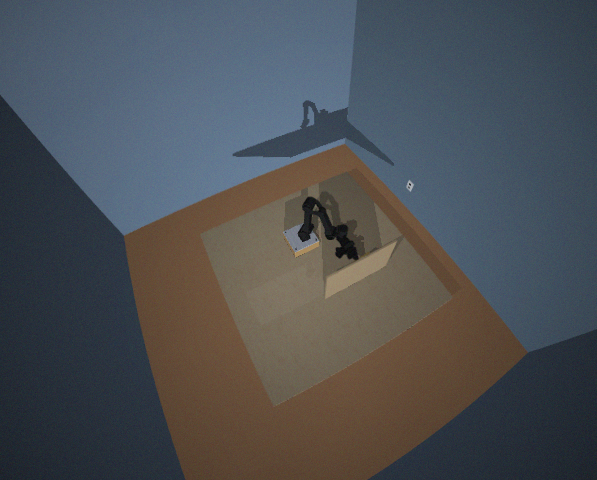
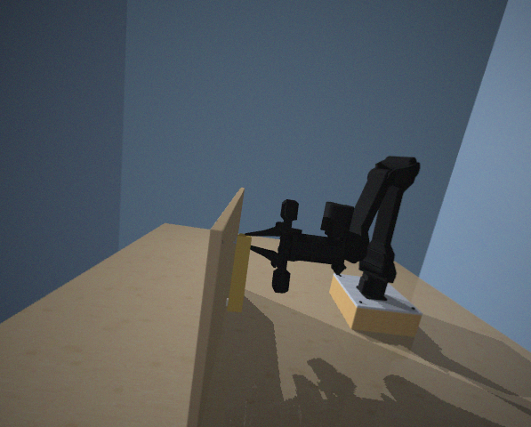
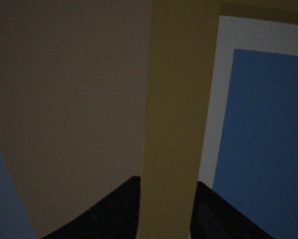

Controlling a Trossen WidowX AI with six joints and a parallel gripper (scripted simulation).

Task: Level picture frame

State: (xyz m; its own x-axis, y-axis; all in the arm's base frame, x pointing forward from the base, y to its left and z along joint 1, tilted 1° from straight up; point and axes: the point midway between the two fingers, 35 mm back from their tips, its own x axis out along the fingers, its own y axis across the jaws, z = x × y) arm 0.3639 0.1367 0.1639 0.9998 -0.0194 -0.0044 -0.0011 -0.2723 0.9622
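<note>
Now: gripper tip 50 mm above the picture frame, 10 mm to the right of it and 10 mm short of it. Round my gripper tip: wooden wall panel 70 mm below, 20 mm ahead.
</note>
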